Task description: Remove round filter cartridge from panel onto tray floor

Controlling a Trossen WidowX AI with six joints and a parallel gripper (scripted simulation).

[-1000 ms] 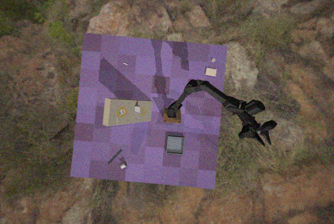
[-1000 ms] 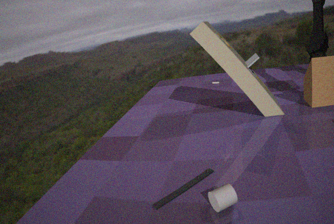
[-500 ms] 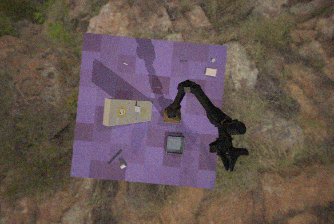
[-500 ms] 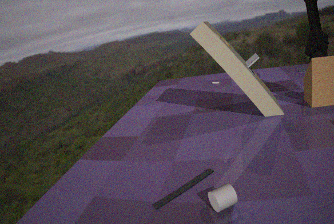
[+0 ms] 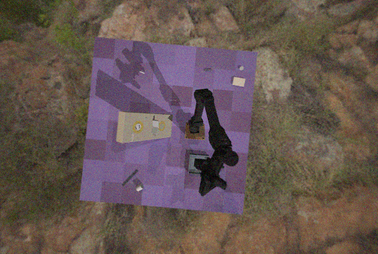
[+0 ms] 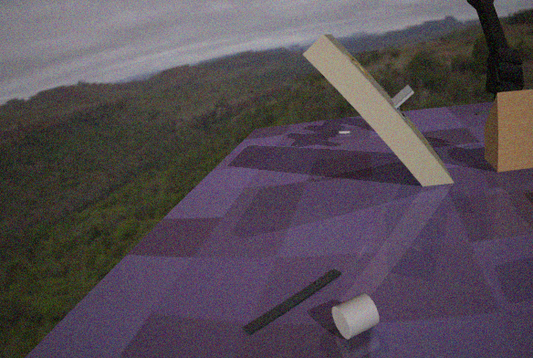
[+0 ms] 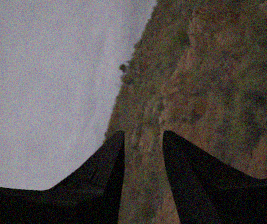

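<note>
Now: the round white filter cartridge 370 mm ahead of my gripper tip, 260 mm to the right of it and 330 mm below it. Round my gripper tip: tan service panel (330 mm ahead, 250 mm to the right, 410 mm below); then beige card (370 mm behind, 570 mm to the right, 580 mm below); then grey tray (30 mm behind, 70 mm to the left, 580 mm below).
</note>
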